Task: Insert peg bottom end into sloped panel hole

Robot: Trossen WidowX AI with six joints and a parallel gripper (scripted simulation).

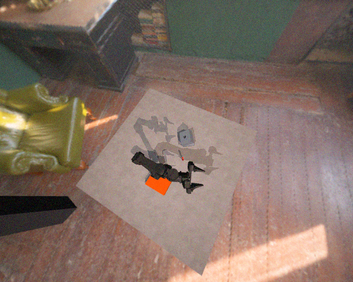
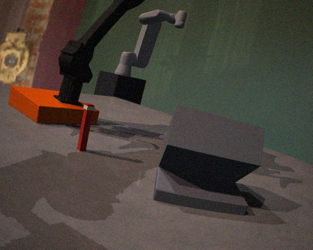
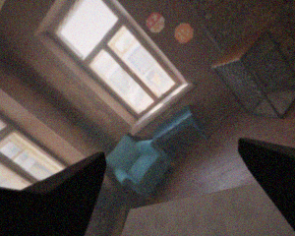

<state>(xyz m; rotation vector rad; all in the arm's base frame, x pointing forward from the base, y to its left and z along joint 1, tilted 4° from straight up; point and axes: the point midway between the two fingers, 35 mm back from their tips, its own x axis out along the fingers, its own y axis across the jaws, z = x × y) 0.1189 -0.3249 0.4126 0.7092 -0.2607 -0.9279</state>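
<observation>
Now: gripper tip 400 mm above the red square peg, 250 mm to the right of it and 90 mm short of it. From my gripper tip the other things lie so: grey sloped panel (380 mm below, 340 mm to the left, 280 mm ahead); then grey foot (440 mm below, 330 mm to the left, 290 mm ahead).
</observation>
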